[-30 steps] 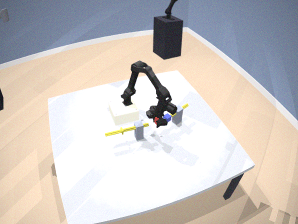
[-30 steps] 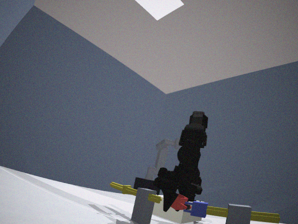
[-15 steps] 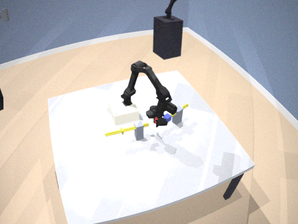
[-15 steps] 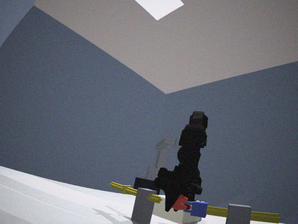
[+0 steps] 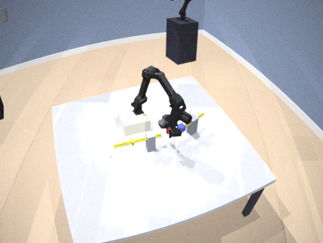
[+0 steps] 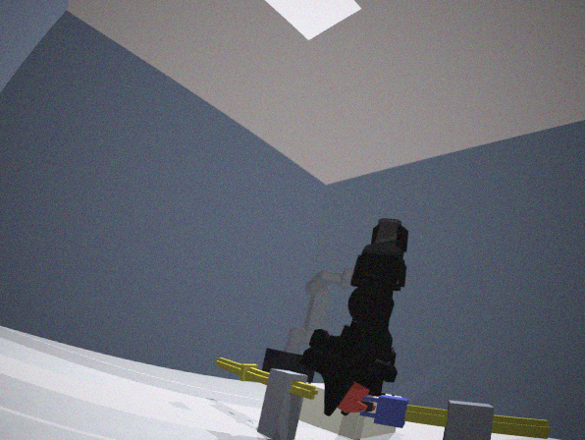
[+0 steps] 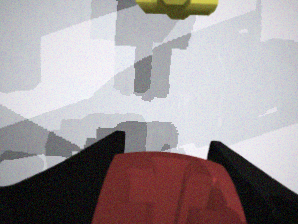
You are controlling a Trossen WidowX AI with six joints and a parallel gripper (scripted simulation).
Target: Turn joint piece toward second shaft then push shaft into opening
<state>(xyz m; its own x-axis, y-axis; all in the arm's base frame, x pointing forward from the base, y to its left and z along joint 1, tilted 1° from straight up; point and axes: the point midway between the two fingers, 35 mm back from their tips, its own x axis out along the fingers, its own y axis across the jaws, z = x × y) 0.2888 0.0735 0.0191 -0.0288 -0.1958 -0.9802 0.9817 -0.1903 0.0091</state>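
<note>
Right now the red square joint piece is 20 mm to the left of my gripper tip and 30 mm above it.
</note>
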